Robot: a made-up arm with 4 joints.
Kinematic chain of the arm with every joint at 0, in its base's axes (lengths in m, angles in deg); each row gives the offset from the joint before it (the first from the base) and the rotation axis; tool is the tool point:
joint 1: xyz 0 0 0.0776 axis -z
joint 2: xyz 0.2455 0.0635 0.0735 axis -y
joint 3: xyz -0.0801 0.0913 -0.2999 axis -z
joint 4: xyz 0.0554 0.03 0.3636 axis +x
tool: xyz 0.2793 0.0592 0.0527
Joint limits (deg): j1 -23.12..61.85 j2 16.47..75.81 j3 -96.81..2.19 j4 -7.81..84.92
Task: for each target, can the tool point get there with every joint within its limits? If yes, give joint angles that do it. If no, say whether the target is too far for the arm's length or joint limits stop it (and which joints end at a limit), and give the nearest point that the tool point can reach.
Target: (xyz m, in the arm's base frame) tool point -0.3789 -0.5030 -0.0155
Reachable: no: joint limits stop it (at a limit: joint 1, joint 2, joint 3, joint 4) | nearest point 0.3236 -0.3403 0.3451 | short by 0.806 m
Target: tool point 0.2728 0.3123 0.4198
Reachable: yes | joints -11.86 43.15 -6.21 26.95
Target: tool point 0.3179 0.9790 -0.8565
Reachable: no: too far | nearest point 0.1494 0.4602 -0.0308 | short by 0.990 m
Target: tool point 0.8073 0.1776 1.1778
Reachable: no: too far | nearest point 0.4262 0.0938 0.4100 | short by 0.861 m
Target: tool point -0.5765 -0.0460 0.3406
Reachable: no: joint limits stop it (at a limit: joint 1, joint 2, joint 3, joint 4) | nearest point -0.1787 0.4410 0.1936 | short by 0.646 m
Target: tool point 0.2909 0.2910 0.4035
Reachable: yes | joints 7.58 54.52 -26.40 51.27
